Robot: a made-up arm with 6 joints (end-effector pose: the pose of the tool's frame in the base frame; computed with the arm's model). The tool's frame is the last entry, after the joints. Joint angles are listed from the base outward.
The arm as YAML. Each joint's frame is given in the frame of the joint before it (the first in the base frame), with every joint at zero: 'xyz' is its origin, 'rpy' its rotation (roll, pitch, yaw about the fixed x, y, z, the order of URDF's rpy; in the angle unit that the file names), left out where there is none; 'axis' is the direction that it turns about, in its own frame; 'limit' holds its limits. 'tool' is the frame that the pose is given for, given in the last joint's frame.
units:
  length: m
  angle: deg
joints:
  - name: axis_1
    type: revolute
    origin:
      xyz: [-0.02, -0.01, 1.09]
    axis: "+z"
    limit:
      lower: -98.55
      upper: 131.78
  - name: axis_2
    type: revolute
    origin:
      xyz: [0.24, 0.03, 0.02]
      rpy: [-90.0, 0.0, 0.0]
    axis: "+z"
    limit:
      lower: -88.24
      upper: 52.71
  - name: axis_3
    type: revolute
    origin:
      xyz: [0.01, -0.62, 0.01]
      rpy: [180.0, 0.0, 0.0]
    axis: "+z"
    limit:
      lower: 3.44
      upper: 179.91
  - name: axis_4
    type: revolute
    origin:
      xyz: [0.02, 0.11, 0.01]
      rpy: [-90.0, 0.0, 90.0]
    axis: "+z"
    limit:
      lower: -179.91
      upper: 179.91
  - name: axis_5
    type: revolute
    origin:
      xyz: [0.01, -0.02, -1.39]
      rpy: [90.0, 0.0, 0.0]
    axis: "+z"
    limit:
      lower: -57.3
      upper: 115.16
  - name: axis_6
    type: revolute
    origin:
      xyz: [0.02, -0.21, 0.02]
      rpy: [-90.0, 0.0, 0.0]
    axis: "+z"
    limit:
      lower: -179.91
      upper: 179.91
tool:
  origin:
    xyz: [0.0, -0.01, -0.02]
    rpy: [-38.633, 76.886, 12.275]
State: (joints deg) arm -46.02 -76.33 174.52 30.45 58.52 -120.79
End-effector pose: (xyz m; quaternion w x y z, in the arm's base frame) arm -0.3354 0.4715 -0.2719 0.6615 0.5790 0.2466 -0.4078
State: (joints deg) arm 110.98 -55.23 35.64 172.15 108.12 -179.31
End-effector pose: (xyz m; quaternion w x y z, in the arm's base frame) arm -0.0406 -0.2079 2.7928 0.4240 -0.2407 -0.3598 0.7955
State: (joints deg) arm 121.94 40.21 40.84 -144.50 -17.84 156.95
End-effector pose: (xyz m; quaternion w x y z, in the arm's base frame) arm -1.2929 1.8864 1.7178 0.4036 -0.0081 -0.5713 0.7146
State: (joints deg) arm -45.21 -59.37 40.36 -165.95 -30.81 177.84
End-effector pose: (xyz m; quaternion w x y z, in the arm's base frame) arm -0.4905 0.5790 2.9970 0.0485 -0.5465 -0.6782 -0.4889
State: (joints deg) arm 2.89 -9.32 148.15 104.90 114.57 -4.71
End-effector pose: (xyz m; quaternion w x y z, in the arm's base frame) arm -1.1194 0.1818 2.1243 0.7351 0.5159 0.2611 0.3539
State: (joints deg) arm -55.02 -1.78 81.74 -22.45 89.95 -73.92
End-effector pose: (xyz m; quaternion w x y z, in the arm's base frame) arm -0.0598 -0.1297 3.1565 0.0256 -0.1823 -0.9678 0.1719
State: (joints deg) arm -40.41 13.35 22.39 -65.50 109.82 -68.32
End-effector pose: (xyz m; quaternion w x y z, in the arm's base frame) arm 1.1301 -1.2397 2.0792 0.1347 0.1363 -0.8791 -0.4364
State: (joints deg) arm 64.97 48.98 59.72 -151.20 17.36 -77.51
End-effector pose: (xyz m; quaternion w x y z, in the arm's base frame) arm 0.9353 2.0934 1.8245 0.0723 0.8370 0.5315 -0.1081
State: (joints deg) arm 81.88 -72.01 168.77 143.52 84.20 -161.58
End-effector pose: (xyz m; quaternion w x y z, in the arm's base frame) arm -0.3702 -1.0662 0.1066 0.1847 0.2959 -0.8519 -0.3905
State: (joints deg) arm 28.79 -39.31 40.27 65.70 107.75 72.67
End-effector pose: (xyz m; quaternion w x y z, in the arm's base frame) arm -0.2483 0.1074 2.9295 0.4077 0.0975 0.5206 0.7438
